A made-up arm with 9 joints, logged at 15 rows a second.
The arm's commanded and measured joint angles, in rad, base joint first. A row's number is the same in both.
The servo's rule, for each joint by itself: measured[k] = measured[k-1] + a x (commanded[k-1-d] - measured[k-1]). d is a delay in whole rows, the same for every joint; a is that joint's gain. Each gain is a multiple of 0.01, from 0.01 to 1. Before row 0 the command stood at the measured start. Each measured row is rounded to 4 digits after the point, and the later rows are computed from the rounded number. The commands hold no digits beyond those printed.
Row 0, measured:
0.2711 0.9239 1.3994 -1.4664 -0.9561 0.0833 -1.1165 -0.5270 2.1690
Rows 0 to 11, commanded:
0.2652 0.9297 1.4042 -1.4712 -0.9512 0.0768 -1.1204 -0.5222 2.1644
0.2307 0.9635 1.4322 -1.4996 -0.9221 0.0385 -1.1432 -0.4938 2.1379
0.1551 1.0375 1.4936 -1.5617 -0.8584 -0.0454 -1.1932 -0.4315 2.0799
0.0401 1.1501 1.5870 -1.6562 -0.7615 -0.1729 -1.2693 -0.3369 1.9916
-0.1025 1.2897 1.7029 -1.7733 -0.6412 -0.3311 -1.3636 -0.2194 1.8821
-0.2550 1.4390 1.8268 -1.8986 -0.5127 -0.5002 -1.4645 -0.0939 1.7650
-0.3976 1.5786 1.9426 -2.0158 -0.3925 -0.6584 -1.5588 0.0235 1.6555
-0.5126 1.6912 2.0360 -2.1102 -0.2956 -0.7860 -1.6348 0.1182 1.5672
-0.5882 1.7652 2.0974 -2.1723 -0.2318 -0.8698 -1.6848 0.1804 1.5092
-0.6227 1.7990 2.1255 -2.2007 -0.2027 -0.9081 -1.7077 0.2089 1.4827
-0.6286 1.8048 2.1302 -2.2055 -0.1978 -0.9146 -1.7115 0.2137 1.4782
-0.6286 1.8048 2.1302 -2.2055 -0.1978 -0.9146 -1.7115 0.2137 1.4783
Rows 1 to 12, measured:
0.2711 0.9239 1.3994 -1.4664 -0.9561 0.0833 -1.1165 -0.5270 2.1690
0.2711 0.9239 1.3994 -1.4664 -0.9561 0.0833 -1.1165 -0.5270 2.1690
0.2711 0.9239 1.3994 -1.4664 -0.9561 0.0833 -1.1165 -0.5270 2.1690
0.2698 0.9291 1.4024 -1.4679 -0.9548 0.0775 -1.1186 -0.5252 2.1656
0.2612 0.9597 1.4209 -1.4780 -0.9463 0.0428 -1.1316 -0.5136 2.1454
0.2379 1.0289 1.4660 -1.5048 -0.9234 -0.0357 -1.1642 -0.4832 2.0976
0.1944 1.1368 1.5410 -1.5532 -0.8813 -0.1578 -1.2199 -0.4291 2.0202
0.1291 1.2729 1.6414 -1.6236 -0.8189 -0.3120 -1.2961 -0.3515 1.9194
0.0446 1.4207 1.7563 -1.7116 -0.7393 -0.4795 -1.3854 -0.2562 1.8067
-0.0527 1.5612 1.8718 -1.8089 -0.6491 -0.6387 -1.4773 -0.1527 1.6963
-0.1539 1.6769 1.9736 -1.9053 -0.5572 -0.7698 -1.5608 -0.0525 1.6021
-0.2494 1.7555 2.0504 -1.9907 -0.4726 -0.8588 -1.6265 0.0337 1.5343
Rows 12 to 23, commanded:
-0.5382 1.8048 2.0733 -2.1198 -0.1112 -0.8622 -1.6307 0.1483 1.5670
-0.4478 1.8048 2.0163 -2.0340 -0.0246 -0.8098 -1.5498 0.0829 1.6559
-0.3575 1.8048 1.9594 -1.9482 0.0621 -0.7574 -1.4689 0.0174 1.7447
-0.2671 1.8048 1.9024 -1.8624 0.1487 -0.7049 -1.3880 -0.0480 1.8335
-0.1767 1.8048 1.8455 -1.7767 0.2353 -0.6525 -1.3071 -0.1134 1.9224
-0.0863 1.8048 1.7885 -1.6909 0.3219 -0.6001 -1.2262 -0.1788 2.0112
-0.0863 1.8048 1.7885 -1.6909 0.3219 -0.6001 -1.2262 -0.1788 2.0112
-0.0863 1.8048 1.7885 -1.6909 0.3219 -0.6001 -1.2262 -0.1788 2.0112
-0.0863 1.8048 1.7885 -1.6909 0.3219 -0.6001 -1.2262 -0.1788 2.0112
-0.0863 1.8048 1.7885 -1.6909 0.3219 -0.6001 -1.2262 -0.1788 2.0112
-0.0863 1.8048 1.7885 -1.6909 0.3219 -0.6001 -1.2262 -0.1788 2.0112
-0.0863 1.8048 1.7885 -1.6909 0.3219 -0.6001 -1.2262 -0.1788 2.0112
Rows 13 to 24, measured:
-0.3315 1.7942 2.0970 -2.0579 -0.4024 -0.9027 -1.6695 0.0985 1.4966
-0.3969 1.8036 2.1176 -2.1051 -0.3492 -0.9133 -1.6918 0.1411 1.4832
-0.4479 1.8047 2.1254 -2.1372 -0.3098 -0.9145 -1.7022 0.1680 1.4796
-0.4678 1.8048 2.0931 -2.1316 -0.2582 -0.8680 -1.6643 0.1607 1.5434
-0.4634 1.8048 2.0455 -2.1004 -0.1975 -0.8162 -1.6036 0.1319 1.6255
-0.4401 1.8048 1.9921 -2.0517 -0.1300 -0.7639 -1.5322 0.0895 1.7125
-0.4020 1.8048 1.9365 -1.9911 -0.0575 -0.7114 -1.4558 0.0386 1.8008
-0.3524 1.8048 1.8801 -1.9225 0.0186 -0.6590 -1.3770 -0.0176 1.8896
-0.2939 1.8048 1.8233 -1.8484 0.0975 -0.6066 -1.2971 -0.0772 1.9784
-0.2482 1.8048 1.8017 -1.7980 0.1558 -0.6008 -1.2595 -0.1148 2.0023
-0.2126 1.8048 1.7935 -1.7637 0.1990 -0.6002 -1.2419 -0.1385 2.0088
-0.1848 1.8048 1.7904 -1.7404 0.2310 -0.6001 -1.2336 -0.1534 2.0106

